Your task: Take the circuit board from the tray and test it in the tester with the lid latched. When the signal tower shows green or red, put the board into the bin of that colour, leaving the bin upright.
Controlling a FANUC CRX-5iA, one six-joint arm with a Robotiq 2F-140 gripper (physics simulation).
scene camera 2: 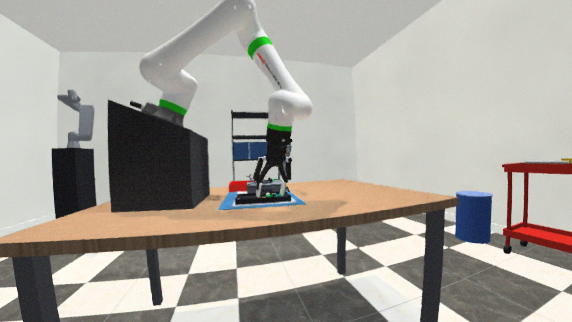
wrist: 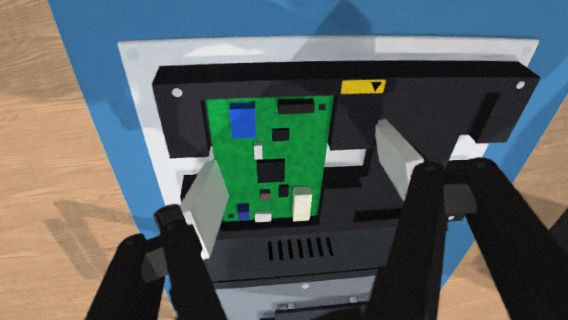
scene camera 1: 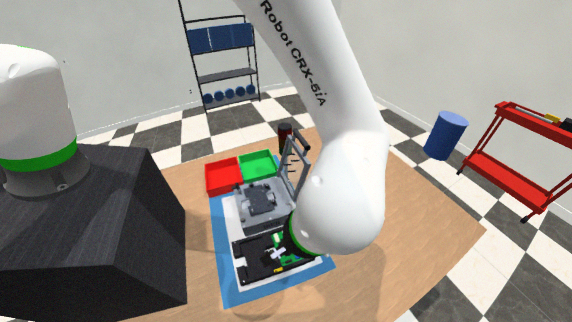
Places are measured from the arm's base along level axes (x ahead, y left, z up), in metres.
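Pixels of known places: gripper, fingertip midpoint: [scene camera 2: 270, 195] [wrist: 298, 160]; arm's base, link origin: [scene camera 1: 52, 174].
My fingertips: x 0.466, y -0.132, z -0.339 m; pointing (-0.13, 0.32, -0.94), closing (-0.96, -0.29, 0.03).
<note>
Ahead of a thing's pixels: the offset from my fingertips to its top centre. "spot": to the spot under its first point. Level surfaces: height alone.
The green circuit board {dx +0.017, dy +0.008, dz +0.003 m} [scene camera 1: 289, 258] [wrist: 300, 150] lies in the left part of the black tray {spot: dx -0.105, dy -0.060, dz +0.001 m} [scene camera 2: 244, 199] [wrist: 435, 105] as the wrist view shows it. My gripper [scene camera 2: 271, 190] [wrist: 298, 160] is open and points down low over the tray. In the wrist view its left pad is at the board's left edge, and its right pad is well apart from the right edge. The grey tester {spot: dx -0.018, dy +0.092, dz +0.035 m} [scene camera 1: 267, 220] [scene camera 2: 265, 188] stands beside the tray, its lid {spot: dx +0.108, dy +0.105, dz +0.186 m} [scene camera 1: 306, 172] raised. The signal tower {spot: dx +0.099, dy +0.259, dz +0.215 m} [scene camera 1: 284, 134] looks dark red above and dark green below; I cannot tell whether it is lit. The red bin {dx -0.136, dy +0.375, dz +0.022 m} [scene camera 1: 223, 175] and green bin {dx +0.014, dy +0.378, dz +0.022 m} [scene camera 1: 257, 165] stand upright.
Tray and tester stand on a white plate {spot: dx +0.074, dy -0.064, dz -0.019 m} [wrist: 165, 52] on a blue mat {dz -0.023 m} [scene camera 1: 227, 295] [wrist: 90, 55]. The raised lid stands close to the arm in scene camera 1. The dark robot pedestal [scene camera 1: 145, 240] [scene camera 2: 150, 165] is at the table's left side.
</note>
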